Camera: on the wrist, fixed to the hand. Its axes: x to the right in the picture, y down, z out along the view.
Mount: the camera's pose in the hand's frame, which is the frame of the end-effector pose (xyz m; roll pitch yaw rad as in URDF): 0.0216 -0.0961 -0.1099 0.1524 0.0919 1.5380
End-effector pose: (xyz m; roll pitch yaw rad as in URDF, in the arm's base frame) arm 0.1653 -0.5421 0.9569 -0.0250 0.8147 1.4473
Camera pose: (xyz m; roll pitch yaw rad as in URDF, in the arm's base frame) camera 0.2556 -0.6172 0.8675 0.9715 0.1040 3.0809
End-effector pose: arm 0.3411 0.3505 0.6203 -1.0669 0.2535 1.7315
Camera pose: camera 0.4773 0.4017 0.6450 0.6750 1.1079 -2.5213
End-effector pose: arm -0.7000 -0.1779 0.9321 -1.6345 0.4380 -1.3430
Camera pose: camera -0.7866 -0.2629 1.0161 2.0679 1.1385 2.1775
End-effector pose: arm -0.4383 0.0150 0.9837 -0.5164 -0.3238 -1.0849
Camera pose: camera -0.5435 -0.0810 0.9450 -0.2520 0.5599 0.2321
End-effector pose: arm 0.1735 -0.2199 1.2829 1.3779 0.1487 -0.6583
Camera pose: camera 0.2316 -0.1518 1.1656 0.7278 -1.2339 0.3568
